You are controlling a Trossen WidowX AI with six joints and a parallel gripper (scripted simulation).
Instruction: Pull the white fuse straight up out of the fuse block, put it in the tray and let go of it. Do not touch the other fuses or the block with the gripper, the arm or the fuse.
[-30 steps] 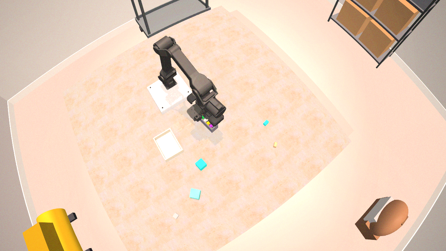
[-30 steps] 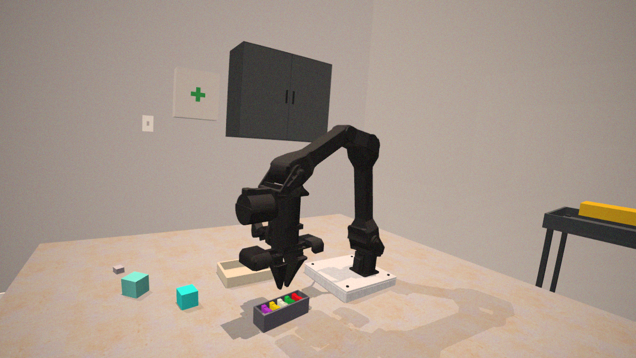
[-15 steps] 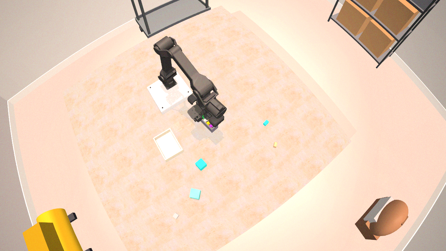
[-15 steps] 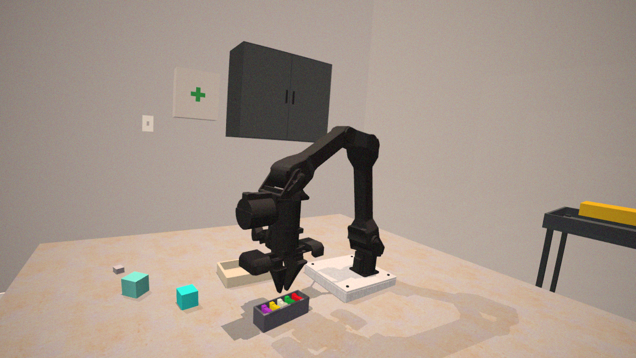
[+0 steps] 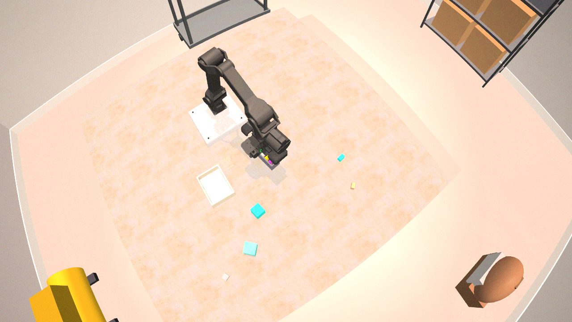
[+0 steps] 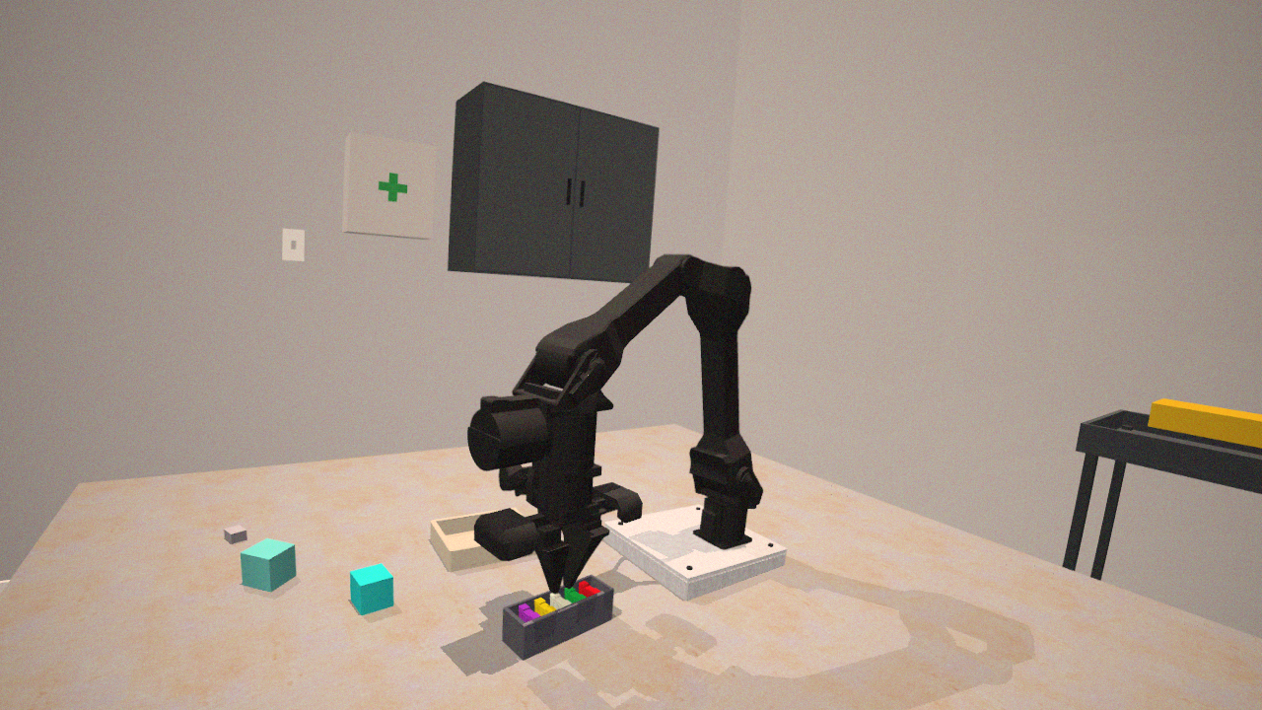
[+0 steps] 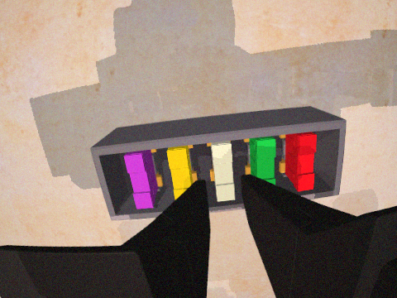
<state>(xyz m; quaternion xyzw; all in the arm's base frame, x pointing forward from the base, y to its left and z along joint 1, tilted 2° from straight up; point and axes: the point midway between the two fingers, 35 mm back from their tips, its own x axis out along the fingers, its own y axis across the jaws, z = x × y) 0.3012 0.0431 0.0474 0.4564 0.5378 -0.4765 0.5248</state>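
Right now the white fuse is 30 mm below my gripper tip. From my gripper tip the other things lie so: purple fuse: 40 mm ahead, 30 mm below; yellow fuse: 20 mm ahead, 30 mm below; green fuse: 20 mm behind, 30 mm below.
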